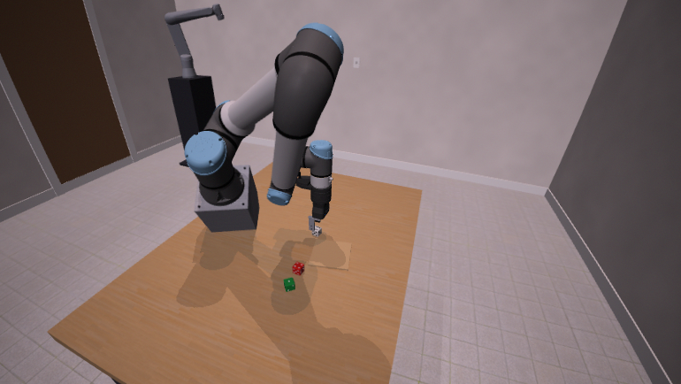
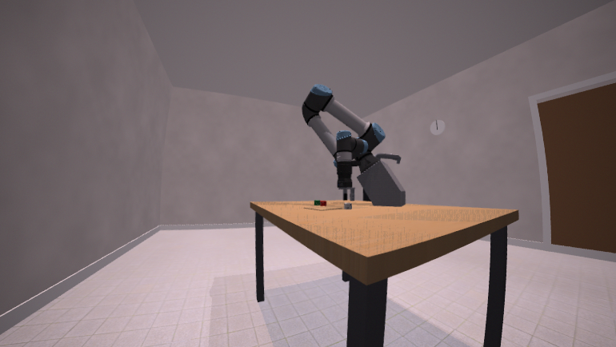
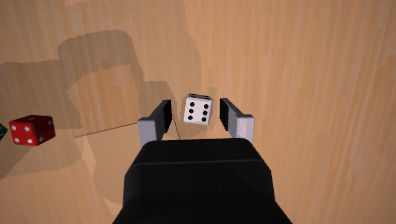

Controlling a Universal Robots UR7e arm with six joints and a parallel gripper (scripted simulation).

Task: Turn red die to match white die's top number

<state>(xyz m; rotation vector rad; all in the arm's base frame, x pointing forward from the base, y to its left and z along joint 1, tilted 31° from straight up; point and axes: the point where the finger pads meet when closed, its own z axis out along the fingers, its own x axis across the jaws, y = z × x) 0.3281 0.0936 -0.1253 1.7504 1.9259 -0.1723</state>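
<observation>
Right now the white die is 40 mm below my hand and 10 mm ahead of it. Also, from my hand: red die 210 mm to the right, 40 mm below, 30 mm ahead; green die 280 mm to the right, 40 mm below, 40 mm ahead; tan mat 100 mm ahead, 80 mm to the right, 60 mm below.
</observation>
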